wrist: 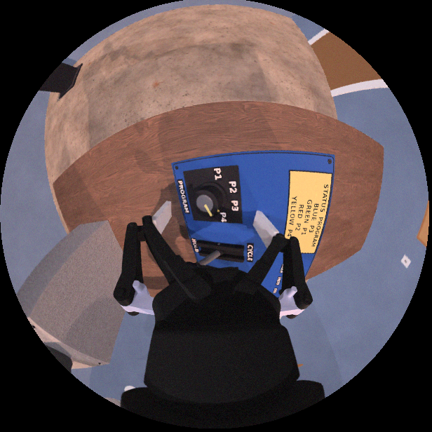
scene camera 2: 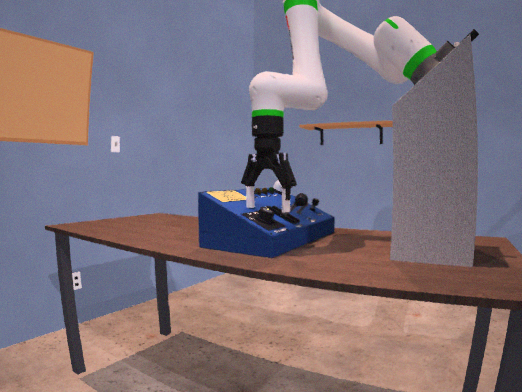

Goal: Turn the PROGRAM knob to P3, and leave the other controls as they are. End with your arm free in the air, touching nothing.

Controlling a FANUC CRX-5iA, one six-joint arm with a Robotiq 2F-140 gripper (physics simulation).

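Frame: origin at the arm's base, x right, y back, z down, level; centimetres.
Seen in the pictures: gripper, fingertip midpoint: (scene camera 2: 267, 209); arm's base, origin of the base link: (scene camera 2: 438, 81).
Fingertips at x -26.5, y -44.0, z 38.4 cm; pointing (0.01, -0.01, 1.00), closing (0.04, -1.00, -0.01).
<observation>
Pixels of each thing's middle, then the offset from my fingertips to it.
- PROGRAM knob, body centre: (scene camera 2: 265, 214) dx -1.7, dy +1.0, dz +1.1 cm
- blue console, body centre: (scene camera 2: 275, 215) dx +14.4, dy -9.5, dz +3.6 cm
- CYCLE lever, body centre: (scene camera 2: 301, 199) dx +11.2, dy +4.0, dz -2.6 cm
- small toggle, body centre: (scene camera 2: 313, 206) dx +33.4, dy -6.8, dz +1.5 cm
- yellow status card, body centre: (scene camera 2: 228, 195) dx -1.6, dy -15.1, dz -3.6 cm
The PROGRAM knob (scene camera 2: 267, 213) (wrist: 205, 201) is dark and round with a grey top, on a black plate with labels P1 to P4. Its yellow pointer line is directed toward the P4 label (wrist: 223, 217); the P3 label (wrist: 234, 205) is beside it. My gripper (scene camera 2: 268, 206) (wrist: 213, 213) is open and points down over the blue console (scene camera 2: 232, 230) (wrist: 265, 170). In the wrist view its pale fingertips are wide apart, left and right of the knob and slightly lower in the picture. Nothing is between them. Their exact height over the panel is hard to tell.
The HOLD/CYCLE lever (scene camera 2: 301, 200) (wrist: 209, 258) stands close by the knob, partly hidden by my gripper in the wrist view. A small toggle (scene camera 2: 315, 202), indicator lights (scene camera 2: 265, 190) and a yellow status card (scene camera 2: 226, 196) (wrist: 310, 212) are on the console. A grey pedestal (scene camera 2: 434, 175) stands right.
</observation>
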